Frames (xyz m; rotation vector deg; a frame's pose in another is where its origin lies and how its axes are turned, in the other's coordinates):
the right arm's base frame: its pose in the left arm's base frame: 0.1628 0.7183 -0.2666 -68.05 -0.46 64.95
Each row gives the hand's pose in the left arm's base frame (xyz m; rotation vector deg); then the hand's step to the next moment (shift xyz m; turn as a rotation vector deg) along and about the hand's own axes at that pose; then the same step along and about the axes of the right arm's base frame.
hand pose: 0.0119 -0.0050 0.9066 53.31 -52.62 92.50
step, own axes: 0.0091 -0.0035 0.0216 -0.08 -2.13 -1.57
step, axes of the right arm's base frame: -0.0177 -0.0147 -0.0057 2.42 -1.08 0.07
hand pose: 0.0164 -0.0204 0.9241 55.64 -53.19 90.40
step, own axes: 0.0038 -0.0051 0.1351 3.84 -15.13 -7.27
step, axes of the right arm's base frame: -0.1021 -0.0468 -0.0753 12.78 -11.43 1.59
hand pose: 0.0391 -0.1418 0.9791 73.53 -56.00 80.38
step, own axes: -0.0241 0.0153 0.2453 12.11 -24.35 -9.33
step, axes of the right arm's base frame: -0.1539 -0.0145 -0.1926 16.55 -23.19 3.86
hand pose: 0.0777 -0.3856 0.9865 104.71 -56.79 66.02
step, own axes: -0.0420 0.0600 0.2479 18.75 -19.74 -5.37
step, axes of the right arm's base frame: -0.0952 0.0790 -0.2270 8.38 -26.39 1.85
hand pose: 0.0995 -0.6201 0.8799 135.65 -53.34 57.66
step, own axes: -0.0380 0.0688 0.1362 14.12 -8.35 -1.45
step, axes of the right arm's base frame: -0.0199 0.0910 -0.1267 1.02 -16.36 -1.58
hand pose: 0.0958 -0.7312 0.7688 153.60 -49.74 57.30
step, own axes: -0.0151 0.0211 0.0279 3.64 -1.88 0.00
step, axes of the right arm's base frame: 0.0008 0.0287 -0.0250 0.21 -4.01 -0.82
